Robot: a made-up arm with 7 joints. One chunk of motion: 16 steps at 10 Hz.
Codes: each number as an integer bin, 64 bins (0 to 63) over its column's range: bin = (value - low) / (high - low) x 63, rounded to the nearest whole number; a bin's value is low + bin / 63 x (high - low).
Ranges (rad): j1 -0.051..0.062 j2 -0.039..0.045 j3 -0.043..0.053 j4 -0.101..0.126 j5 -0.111..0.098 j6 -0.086..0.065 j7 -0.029..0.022
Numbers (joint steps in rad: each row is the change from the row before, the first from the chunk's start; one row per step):
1: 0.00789 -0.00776 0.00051 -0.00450 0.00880 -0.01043 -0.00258
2: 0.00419 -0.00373 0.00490 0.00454 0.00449 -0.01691 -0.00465
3: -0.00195 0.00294 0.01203 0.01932 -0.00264 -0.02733 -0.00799
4: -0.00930 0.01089 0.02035 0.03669 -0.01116 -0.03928 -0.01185
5: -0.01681 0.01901 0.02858 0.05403 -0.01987 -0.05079 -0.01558
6: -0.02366 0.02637 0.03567 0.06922 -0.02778 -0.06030 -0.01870
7: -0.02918 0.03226 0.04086 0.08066 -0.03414 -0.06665 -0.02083
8: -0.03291 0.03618 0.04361 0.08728 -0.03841 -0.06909 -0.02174
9: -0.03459 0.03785 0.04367 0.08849 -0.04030 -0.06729 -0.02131
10: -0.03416 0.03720 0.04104 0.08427 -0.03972 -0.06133 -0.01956
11: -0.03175 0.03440 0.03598 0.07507 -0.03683 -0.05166 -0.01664
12: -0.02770 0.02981 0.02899 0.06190 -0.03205 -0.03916 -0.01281
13: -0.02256 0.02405 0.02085 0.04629 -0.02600 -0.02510 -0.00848
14: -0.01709 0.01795 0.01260 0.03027 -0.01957 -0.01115 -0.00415
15: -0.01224 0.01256 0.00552 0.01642 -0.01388 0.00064 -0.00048
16: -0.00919 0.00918 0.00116 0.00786 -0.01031 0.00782 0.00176
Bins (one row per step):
1: 33 23 29 27 36 32 33
2: 31 26 31 29 35 29 30
3: 27 31 36 33 33 24 26
4: 23 37 42 38 30 19 21
5: 19 44 47 43 27 15 17
6: 15 49 52 47 25 11 13
7: 12 53 55 50 23 8 10
8: 10 56 57 52 22 7 9
9: 9 58 57 53 21 8 9
10: 9 57 55 51 21 10 12
11: 11 55 52 49 22 14 15
12: 13 52 47 45 24 20 20
13: 16 47 42 41 26 25 25
14: 19 43 36 36 28 31 31
15: 22 39 32 33 29 36 35
16: 23 36 29 30 30 39 38

